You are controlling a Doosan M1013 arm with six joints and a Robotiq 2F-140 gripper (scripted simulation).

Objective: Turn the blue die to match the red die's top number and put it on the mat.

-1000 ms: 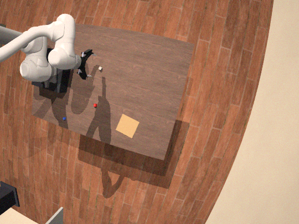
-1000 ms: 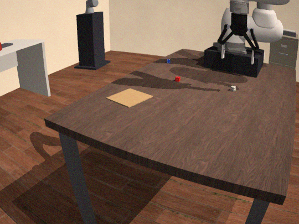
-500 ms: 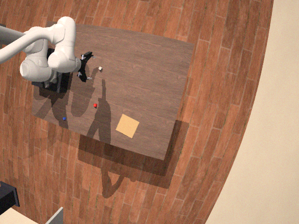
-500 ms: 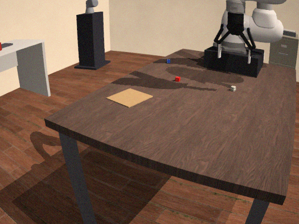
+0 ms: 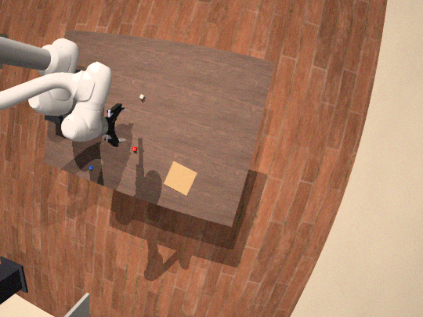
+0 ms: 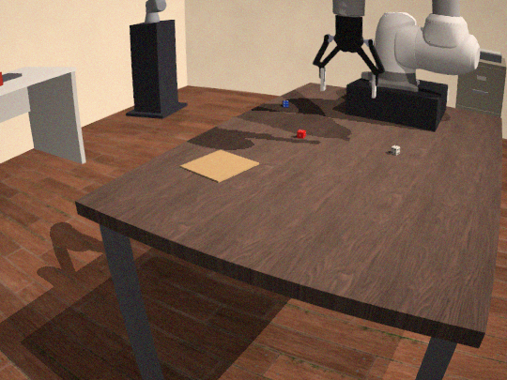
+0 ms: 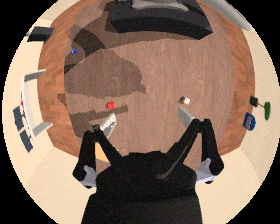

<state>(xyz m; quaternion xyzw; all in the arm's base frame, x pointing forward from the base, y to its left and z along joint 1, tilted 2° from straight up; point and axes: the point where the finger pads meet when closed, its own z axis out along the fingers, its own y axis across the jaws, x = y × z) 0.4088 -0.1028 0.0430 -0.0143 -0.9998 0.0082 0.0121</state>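
Now: the blue die 300 mm behind my hand, 280 mm to the right of it and 150 mm below it. Also, from my hand: white die: 20 mm ahead, 150 mm to the left, 150 mm below; tan mat: 270 mm ahead, 270 mm to the right, 160 mm below; red die: 140 mm to the right, 150 mm below.
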